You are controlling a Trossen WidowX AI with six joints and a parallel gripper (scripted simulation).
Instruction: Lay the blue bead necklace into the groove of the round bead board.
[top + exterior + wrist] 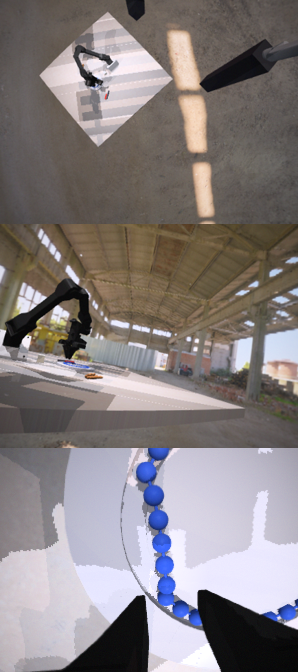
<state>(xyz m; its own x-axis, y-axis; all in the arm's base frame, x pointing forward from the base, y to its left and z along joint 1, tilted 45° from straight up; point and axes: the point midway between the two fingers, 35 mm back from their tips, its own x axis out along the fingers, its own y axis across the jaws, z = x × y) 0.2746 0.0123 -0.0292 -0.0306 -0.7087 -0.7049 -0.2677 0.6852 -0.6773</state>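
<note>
My gripper tip is 4 cm short of the round white bead board, 4 cm to the left of it and 3 cm above it. From my gripper tip the other things lie so: small white block: 14 cm behind, 3 cm to the right, 2 cm below; then red pen-like object: 6 cm ahead, 19 cm to the left, 3 cm below.
</note>
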